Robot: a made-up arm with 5 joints.
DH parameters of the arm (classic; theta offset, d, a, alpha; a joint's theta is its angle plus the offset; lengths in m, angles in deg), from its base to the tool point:
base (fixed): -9.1 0 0.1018 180
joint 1: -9.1 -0.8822 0.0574 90
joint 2: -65.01 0 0.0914 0
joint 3: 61.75 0 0.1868 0
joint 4: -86.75 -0.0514 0.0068 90
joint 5: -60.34 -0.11 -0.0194 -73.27
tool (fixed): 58.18 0.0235 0 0
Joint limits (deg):
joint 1: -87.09..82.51
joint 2: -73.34..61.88
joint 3: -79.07..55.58
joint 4: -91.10..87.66
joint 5: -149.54..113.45
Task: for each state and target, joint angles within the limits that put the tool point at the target. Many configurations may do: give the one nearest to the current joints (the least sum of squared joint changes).
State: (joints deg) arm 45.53 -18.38 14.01 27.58 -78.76
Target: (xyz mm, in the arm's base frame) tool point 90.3 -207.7 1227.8
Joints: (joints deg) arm 75.54 -38.75 -18.11 15.77 -82.75
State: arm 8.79 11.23 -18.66 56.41 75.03
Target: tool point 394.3 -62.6 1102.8
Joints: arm 2.48 -11.51 -37.81 49.08 73.14
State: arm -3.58 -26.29 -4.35 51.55 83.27
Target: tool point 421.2 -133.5 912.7
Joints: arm 13.58 -6.13 1.72 43.68 84.47
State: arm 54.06 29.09 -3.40 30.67 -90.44
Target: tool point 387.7 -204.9 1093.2
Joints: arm 23.24 -14.69 -14.54 37.12 -87.53
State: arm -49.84 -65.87 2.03 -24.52 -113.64
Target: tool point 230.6 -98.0 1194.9
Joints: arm 3.27 -64.54 21.03 -28.54 -121.01
